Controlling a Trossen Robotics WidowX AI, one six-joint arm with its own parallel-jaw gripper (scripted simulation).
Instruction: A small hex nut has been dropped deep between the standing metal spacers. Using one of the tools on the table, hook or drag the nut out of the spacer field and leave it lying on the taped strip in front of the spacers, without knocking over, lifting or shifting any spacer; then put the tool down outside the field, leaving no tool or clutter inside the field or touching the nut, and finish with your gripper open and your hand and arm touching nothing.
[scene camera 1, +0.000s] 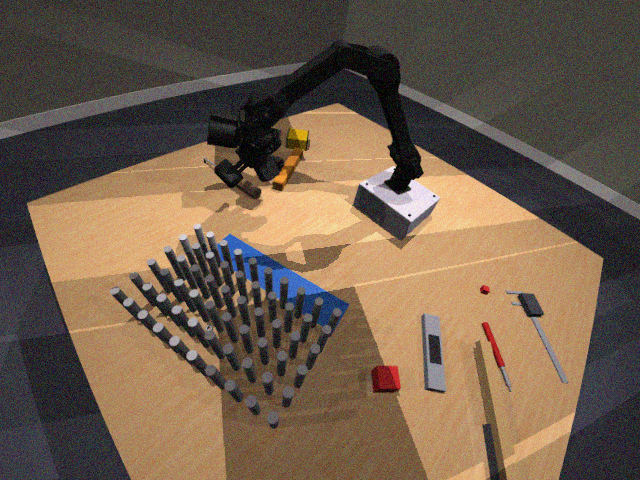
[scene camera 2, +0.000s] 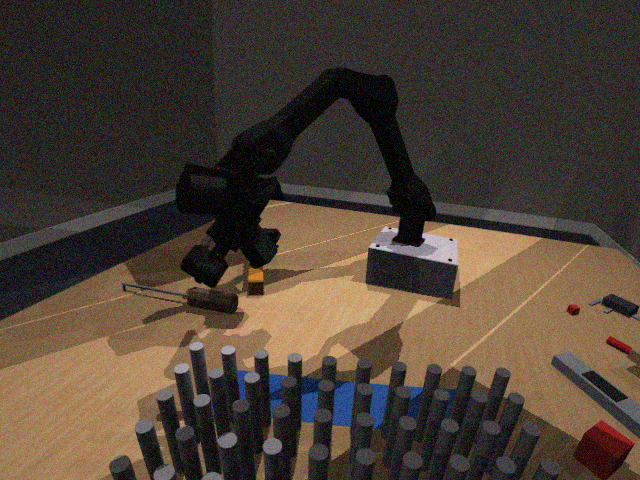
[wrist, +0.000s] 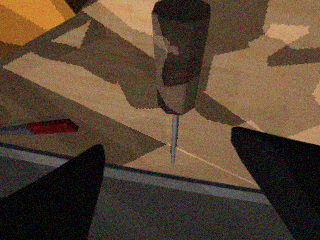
Observation:
My gripper (scene camera 2: 208, 266) is open, with nothing in its grasp. Also in view: a caliper (scene camera 1: 531, 306), a grey bar (scene camera 1: 433, 364) and a blue taped strip (scene camera 2: 344, 390).
My gripper shows as well in scene camera 1 (scene camera 1: 244, 167) and in the wrist view (wrist: 168, 142). The blue taped strip also shows in scene camera 1 (scene camera 1: 330, 302). The wrist view does not show the caliper: it is out of frame. The wrist view does not show the grey bar: it is out of frame.

